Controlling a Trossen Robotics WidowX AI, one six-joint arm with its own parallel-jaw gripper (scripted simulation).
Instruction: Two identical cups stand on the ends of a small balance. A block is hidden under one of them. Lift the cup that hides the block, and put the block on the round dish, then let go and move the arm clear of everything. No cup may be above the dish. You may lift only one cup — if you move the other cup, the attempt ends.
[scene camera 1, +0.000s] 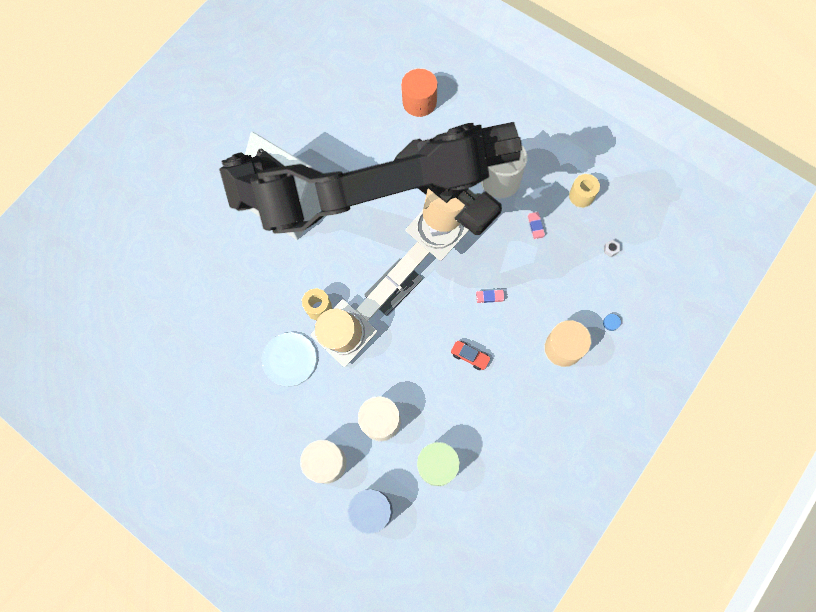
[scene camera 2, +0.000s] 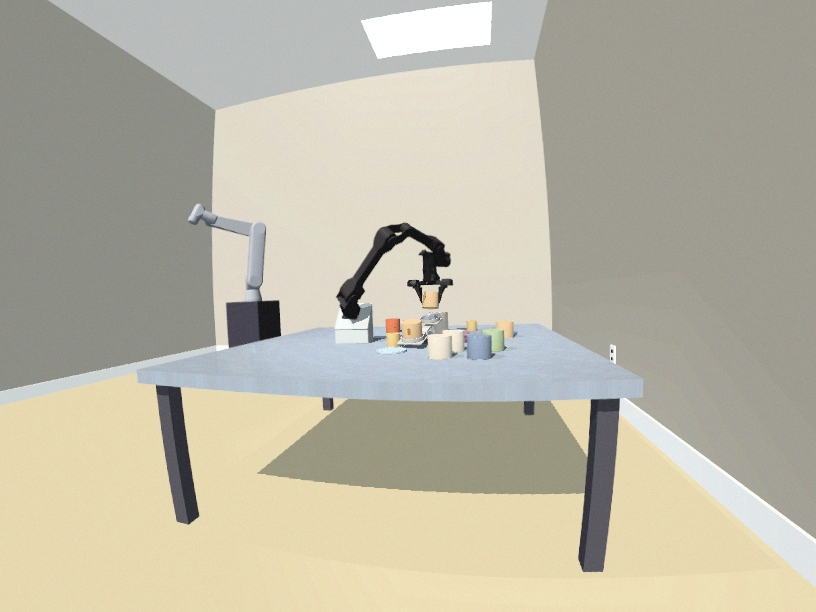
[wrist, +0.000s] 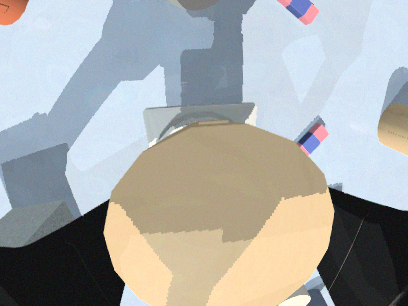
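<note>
An orange cylinder (scene camera 1: 419, 87) and a pale blue round dish (scene camera 1: 289, 359) are visible. So is my gripper (scene camera 1: 445, 207), and I see the same gripper (wrist: 212, 187) too.
</note>
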